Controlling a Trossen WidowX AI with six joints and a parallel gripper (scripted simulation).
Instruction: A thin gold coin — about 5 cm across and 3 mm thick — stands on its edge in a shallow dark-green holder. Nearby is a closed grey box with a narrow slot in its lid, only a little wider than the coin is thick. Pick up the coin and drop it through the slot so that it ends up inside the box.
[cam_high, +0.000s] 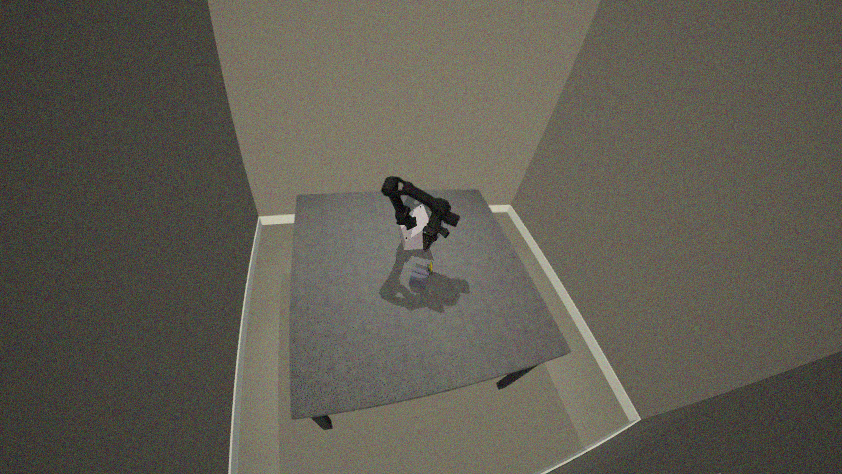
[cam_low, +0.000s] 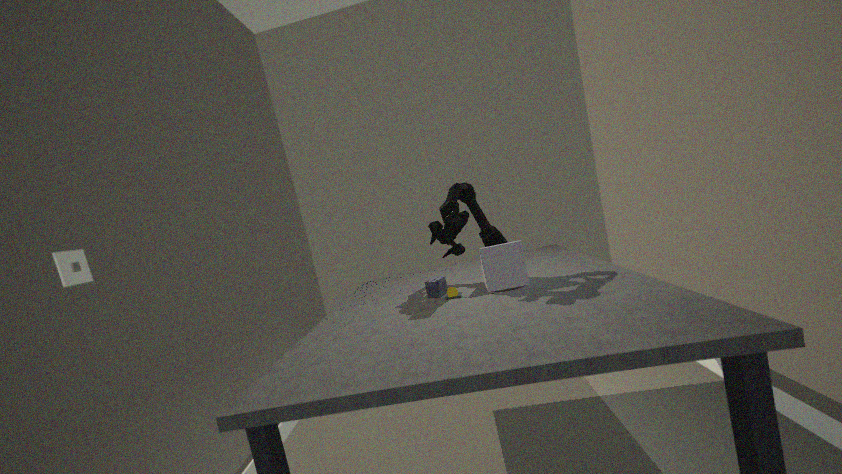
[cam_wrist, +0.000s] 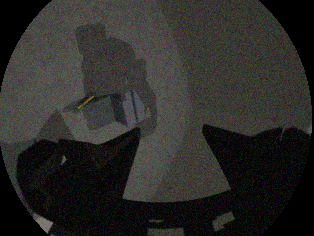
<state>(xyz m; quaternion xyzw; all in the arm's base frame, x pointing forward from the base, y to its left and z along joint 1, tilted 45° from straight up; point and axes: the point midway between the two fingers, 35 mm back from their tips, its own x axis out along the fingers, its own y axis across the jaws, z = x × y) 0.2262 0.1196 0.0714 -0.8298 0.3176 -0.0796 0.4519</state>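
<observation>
Right now my gripper tip is 18 cm above the gold coin, 7 cm to the right of it and 4 cm past it.
</observation>
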